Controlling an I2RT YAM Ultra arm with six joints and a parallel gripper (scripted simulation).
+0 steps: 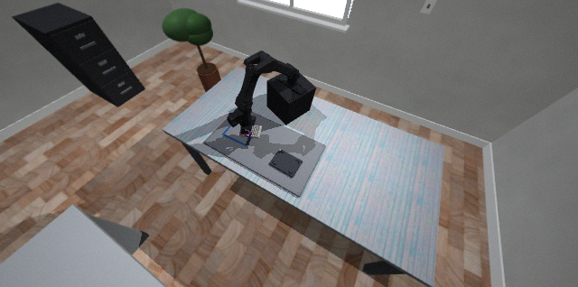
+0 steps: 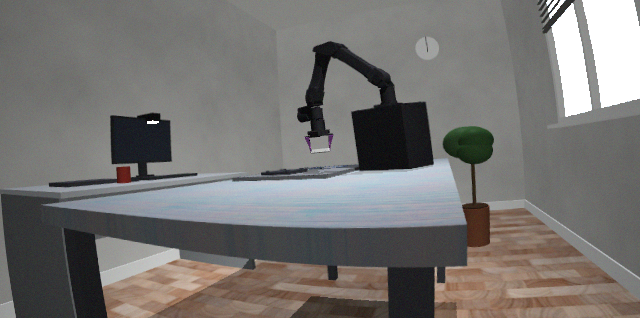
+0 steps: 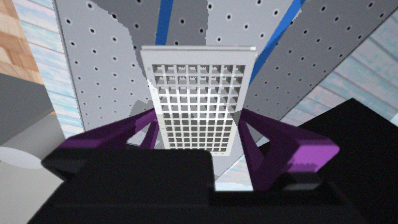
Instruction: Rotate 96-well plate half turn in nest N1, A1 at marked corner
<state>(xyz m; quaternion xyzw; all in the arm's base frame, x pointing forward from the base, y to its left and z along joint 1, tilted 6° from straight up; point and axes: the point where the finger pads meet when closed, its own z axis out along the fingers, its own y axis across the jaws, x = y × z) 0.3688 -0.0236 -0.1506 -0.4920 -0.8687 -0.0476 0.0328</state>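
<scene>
Right now my hand is 29 cm to the right of the dark plate nest N1 and 8 cm above it. Round my hand: white 96-well plate (right at my hand).
</scene>
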